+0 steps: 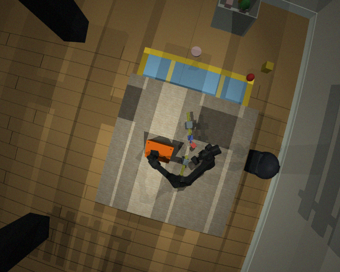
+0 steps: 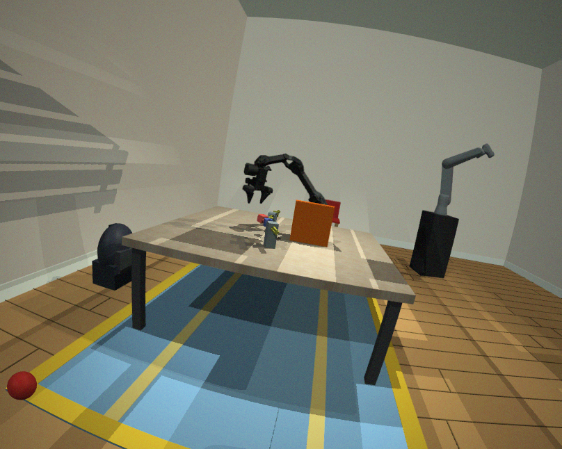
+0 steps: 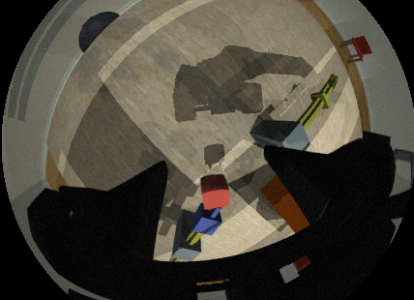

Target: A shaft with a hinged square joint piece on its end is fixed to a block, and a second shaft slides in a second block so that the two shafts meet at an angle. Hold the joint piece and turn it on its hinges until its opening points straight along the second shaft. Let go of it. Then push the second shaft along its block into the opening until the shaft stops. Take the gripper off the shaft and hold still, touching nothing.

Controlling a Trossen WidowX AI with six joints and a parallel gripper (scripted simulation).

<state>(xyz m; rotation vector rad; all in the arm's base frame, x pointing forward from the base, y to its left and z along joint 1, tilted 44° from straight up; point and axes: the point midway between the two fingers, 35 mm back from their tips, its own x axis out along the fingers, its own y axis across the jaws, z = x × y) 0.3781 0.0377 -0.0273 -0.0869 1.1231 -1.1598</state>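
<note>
Right now the red square joint piece is 6 cm behind my gripper tip, 6 cm to the left of it and 7 cm below it.
</note>
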